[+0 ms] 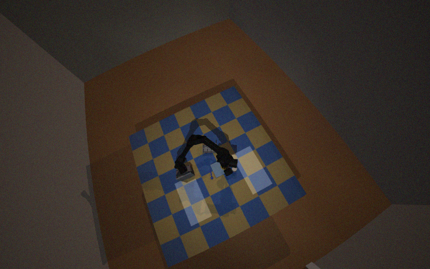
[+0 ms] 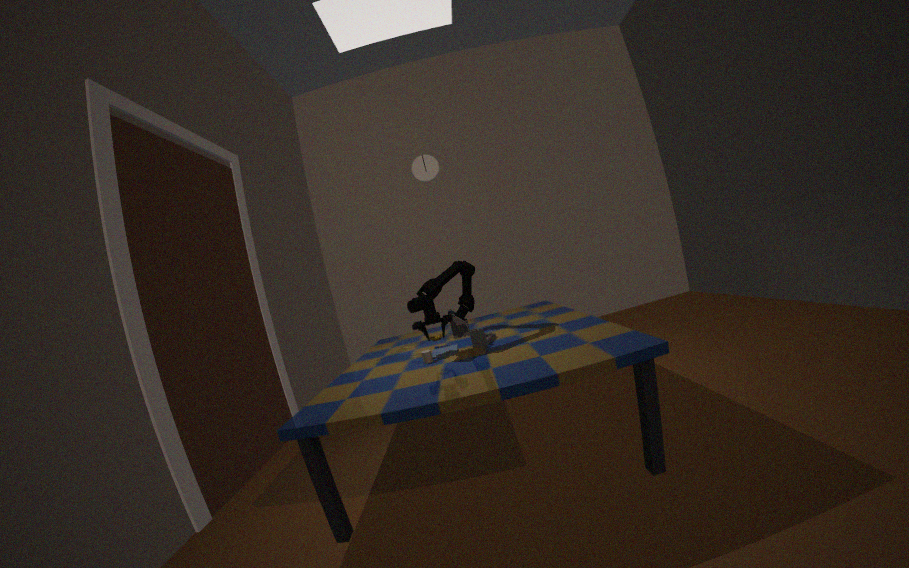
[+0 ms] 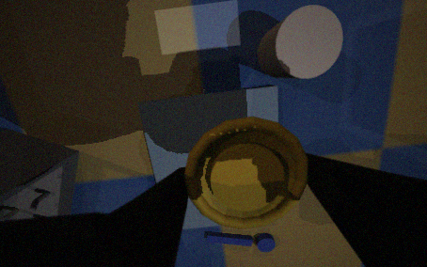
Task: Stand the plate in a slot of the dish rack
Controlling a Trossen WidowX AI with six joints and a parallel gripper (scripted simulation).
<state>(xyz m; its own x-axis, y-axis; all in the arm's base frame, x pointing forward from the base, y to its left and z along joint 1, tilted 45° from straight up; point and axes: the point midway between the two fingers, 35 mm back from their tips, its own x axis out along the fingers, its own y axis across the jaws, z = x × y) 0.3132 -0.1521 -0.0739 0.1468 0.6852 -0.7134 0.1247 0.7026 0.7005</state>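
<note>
Now: gripper tip 230 mm to the right of the grey dish rack, 50 mm above it and 20 mm past it. From my gripper tip the other things lie so: yellow plate (10 mm above); light blue mat (80 mm below, 30 mm behind, 20 mm to the left); white cup (60 mm to the right, 60 mm ahead, 50 mm below).
</note>
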